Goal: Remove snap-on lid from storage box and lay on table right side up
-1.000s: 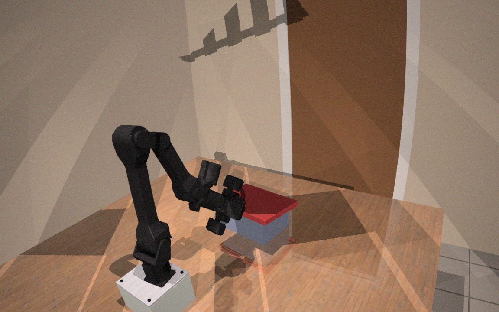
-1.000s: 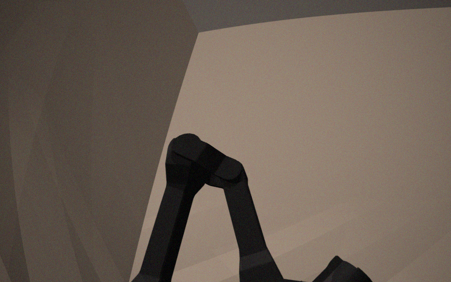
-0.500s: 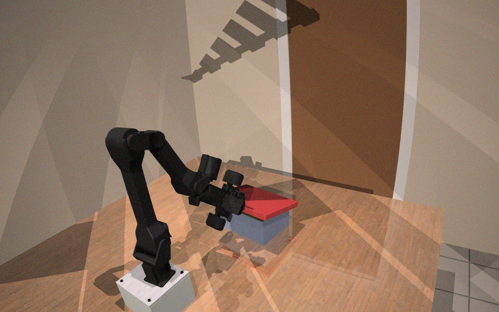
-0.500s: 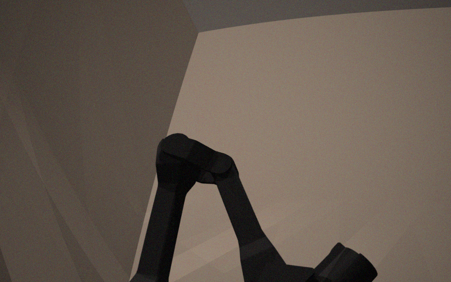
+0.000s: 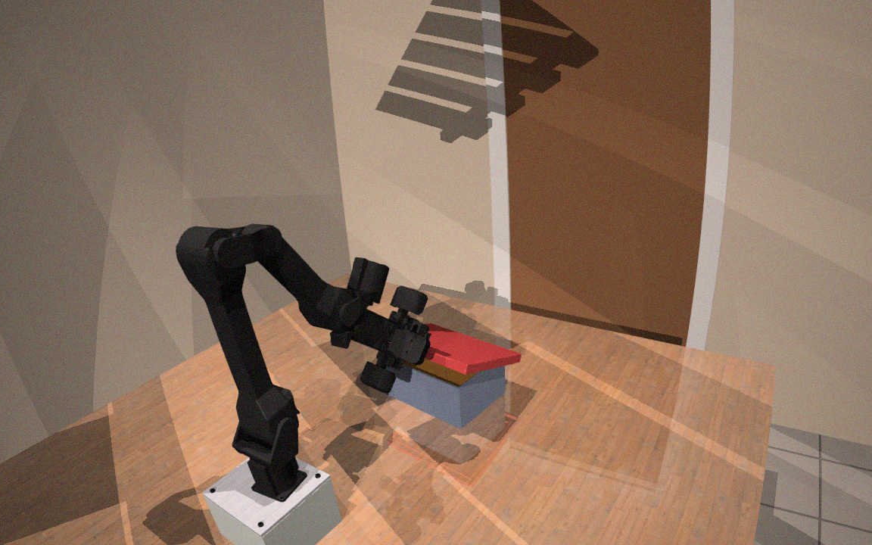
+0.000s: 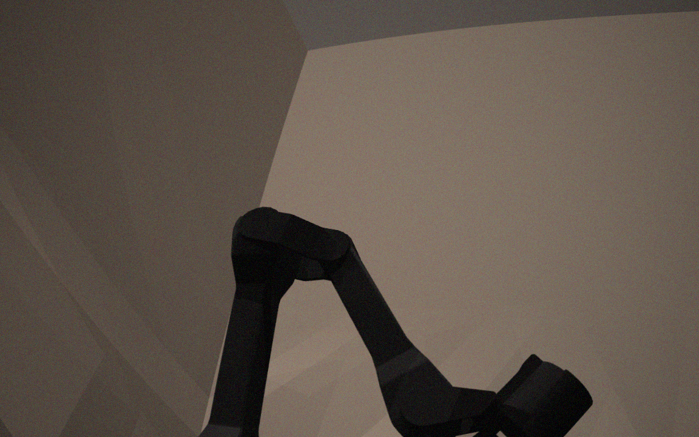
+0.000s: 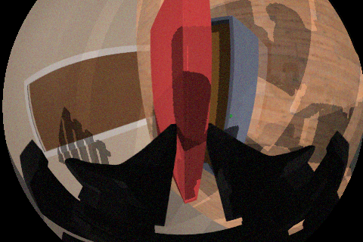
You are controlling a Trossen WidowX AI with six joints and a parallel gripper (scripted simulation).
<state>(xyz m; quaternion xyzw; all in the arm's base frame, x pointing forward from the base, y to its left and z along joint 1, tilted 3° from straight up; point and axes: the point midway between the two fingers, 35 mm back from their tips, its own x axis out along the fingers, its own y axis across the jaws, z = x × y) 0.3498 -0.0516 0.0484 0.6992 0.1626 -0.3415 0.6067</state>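
Right now the red lid is 7 cm ahead of my gripper tip, 2 cm to the right of it and 2 cm below it. Round my gripper tip: grey-blue storage box: 6 cm ahead, 2 cm to the right, 9 cm below.
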